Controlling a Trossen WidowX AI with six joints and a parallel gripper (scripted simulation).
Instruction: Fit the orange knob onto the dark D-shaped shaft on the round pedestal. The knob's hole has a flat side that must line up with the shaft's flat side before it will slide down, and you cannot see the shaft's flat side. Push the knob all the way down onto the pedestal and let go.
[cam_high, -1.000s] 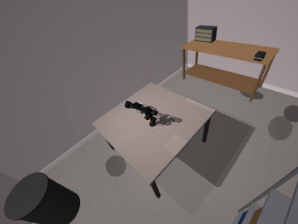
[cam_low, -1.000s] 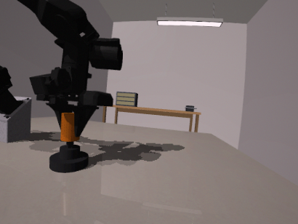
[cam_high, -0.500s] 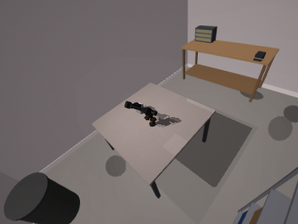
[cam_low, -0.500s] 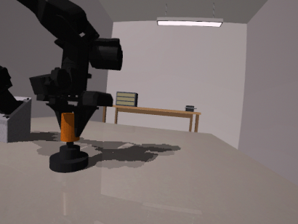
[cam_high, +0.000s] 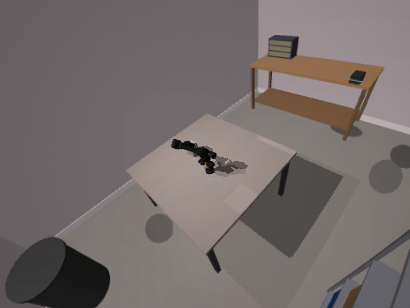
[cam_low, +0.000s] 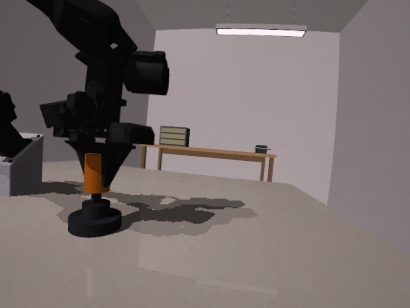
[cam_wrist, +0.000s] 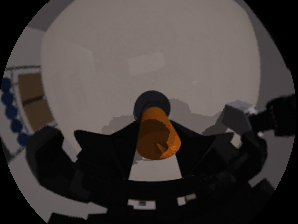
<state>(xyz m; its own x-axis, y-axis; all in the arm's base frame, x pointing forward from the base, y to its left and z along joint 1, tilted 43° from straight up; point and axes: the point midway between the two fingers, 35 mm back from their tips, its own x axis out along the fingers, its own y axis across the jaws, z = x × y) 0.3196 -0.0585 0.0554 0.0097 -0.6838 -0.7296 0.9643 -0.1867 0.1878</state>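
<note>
My gripper tip is 20 mm below the orange knob. Also, from my gripper tip: dark shaft (40 mm below).
</note>
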